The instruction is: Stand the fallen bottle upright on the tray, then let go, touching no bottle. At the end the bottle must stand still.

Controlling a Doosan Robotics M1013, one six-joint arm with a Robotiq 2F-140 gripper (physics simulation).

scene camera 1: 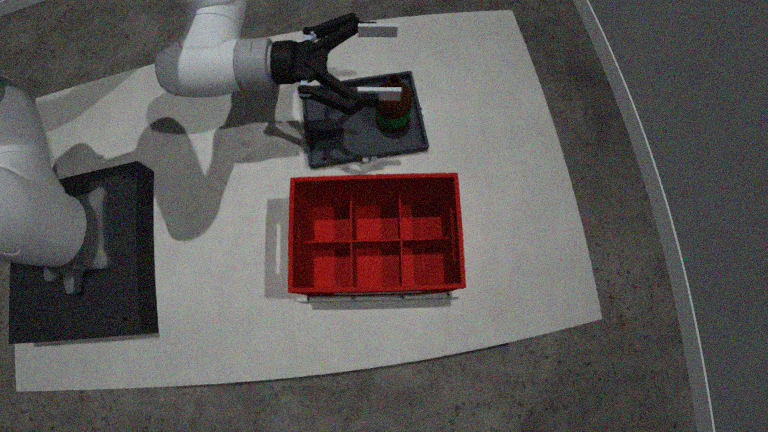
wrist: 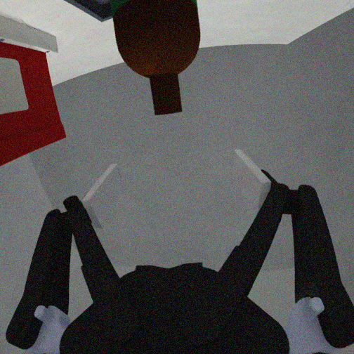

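Pixels of known places: gripper, fingertip midpoint: (scene camera 1: pixel 399 60); arm's base, origin of the base link: (scene camera 1: pixel 77 235).
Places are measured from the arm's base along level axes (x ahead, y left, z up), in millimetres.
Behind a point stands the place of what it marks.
The brown bottle with a green label (scene camera 1: pixel 394 123) @(x 736, y 74, z -18 mm) (wrist: pixel 157 42) stands upright on the dark tray (scene camera 1: pixel 370 146) @(x 680, y 55, z -65 mm) (wrist: pixel 98 11), in its right part in the scene view. In the wrist view its shoulder and neck show at the top, beyond the fingertips, and its lower part is cut off by the frame edge. My gripper (scene camera 1: pixel 384 61) @(x 749, y 108, z 150 mm) (wrist: pixel 175 168) is wide open and empty. It is raised above the tray, and one fingertip overlaps the bottle's upper part in the scene view. In the wrist view the bottle is clear of both fingers.
A red box with six compartments (scene camera 1: pixel 375 176) @(x 665, y -72, z 105 mm) (wrist: pixel 47 100) stands beside the tray, below it in the scene view. A dark base plate (scene camera 1: pixel 120 306) @(x 103, y -174, z 0 mm) lies under the robot's base at the left. The pale table (scene camera 1: pixel 515 214) @(x 943, y -160, z -70 mm) extends to the right of the box and the tray.
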